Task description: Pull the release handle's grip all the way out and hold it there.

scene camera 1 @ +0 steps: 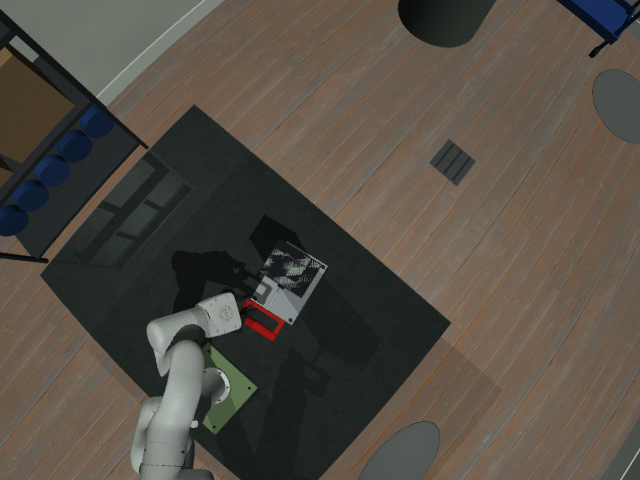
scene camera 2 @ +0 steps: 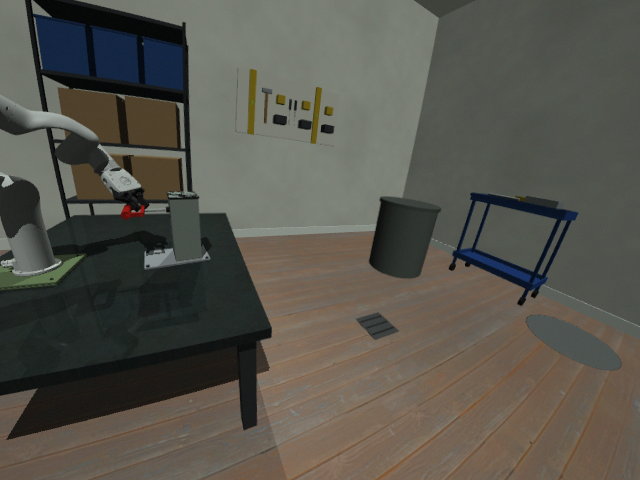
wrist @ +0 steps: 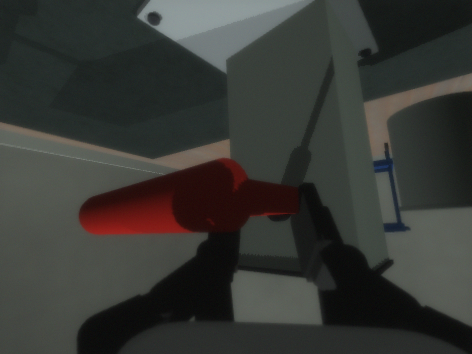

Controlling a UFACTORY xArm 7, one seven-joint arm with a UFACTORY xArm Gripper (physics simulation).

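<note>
The red release handle (scene camera 1: 260, 329) (scene camera 2: 126, 211) (wrist: 200, 200) has a thick round grip and a flat side arm. It stands out from the upper part of the upright grey box (scene camera 1: 293, 268) (scene camera 2: 185, 227) (wrist: 280, 110). A thin light rod (scene camera 2: 156, 210) spans the gap between handle and box in scene camera 2. My gripper (scene camera 1: 247, 305) (scene camera 2: 136, 204) (wrist: 266, 200) is shut on one end of the handle. In the wrist view its right finger touches the end of the side arm, and its left finger is partly hidden below the round grip.
The box stands on a light base plate (scene camera 1: 290, 311) (scene camera 2: 157, 259) on the dark table (scene camera 1: 408, 320) (scene camera 2: 217, 310). The arm's green mounting plate (scene camera 1: 235, 395) (scene camera 2: 64, 271) is beside it. A shelf rack (scene camera 2: 187, 113), a dark bin (scene camera 1: 447, 25) (scene camera 2: 405, 237) and a blue cart (scene camera 2: 496, 269) stand beyond.
</note>
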